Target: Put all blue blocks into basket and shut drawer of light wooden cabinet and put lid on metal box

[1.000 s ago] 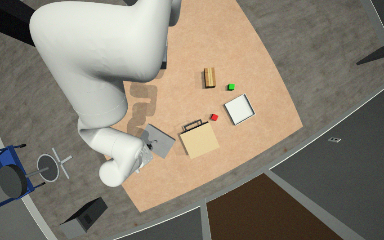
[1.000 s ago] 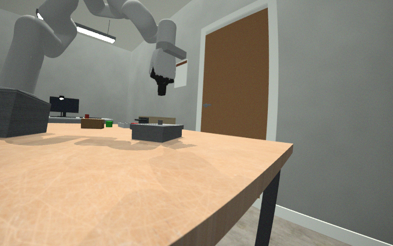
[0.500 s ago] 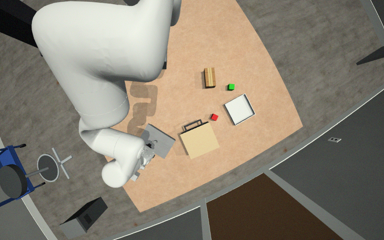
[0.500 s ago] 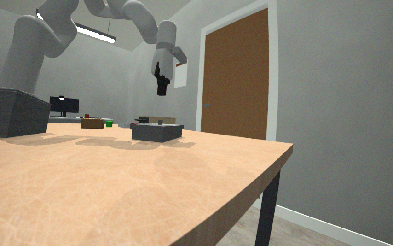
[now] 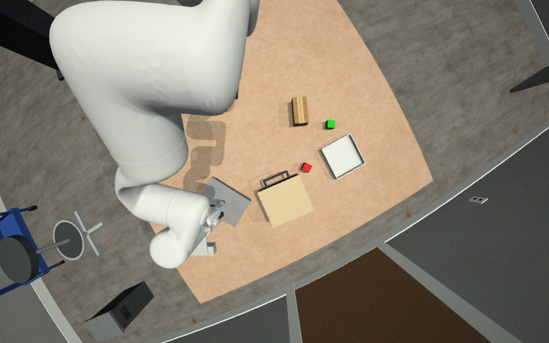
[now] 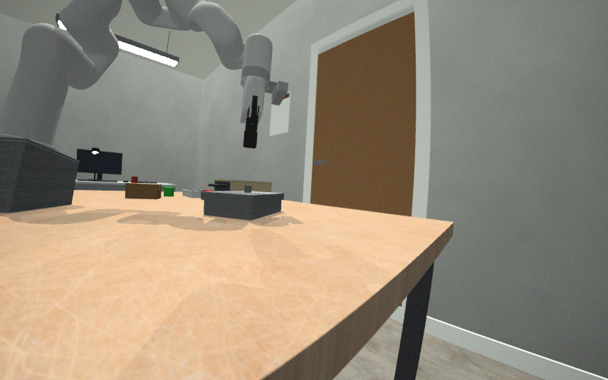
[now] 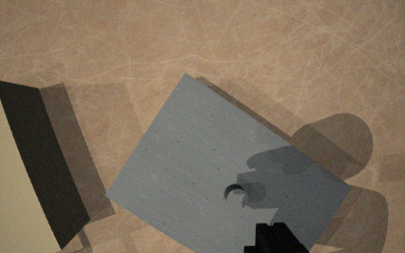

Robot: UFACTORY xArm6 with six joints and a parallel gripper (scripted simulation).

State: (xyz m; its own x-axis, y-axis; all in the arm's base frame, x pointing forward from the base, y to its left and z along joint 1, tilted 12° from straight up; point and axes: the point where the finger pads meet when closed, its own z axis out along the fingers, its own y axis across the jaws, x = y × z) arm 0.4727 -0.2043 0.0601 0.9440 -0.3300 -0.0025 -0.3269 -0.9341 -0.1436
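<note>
My gripper is now 160 mm above the metal box. Round my hand: light wooden cabinet (70 mm ahead, 240 mm to the left, 150 mm below); small brown box (230 mm behind, 430 mm to the left, 150 mm below); red block (10 mm behind, 370 mm to the left, 170 mm below).
</note>
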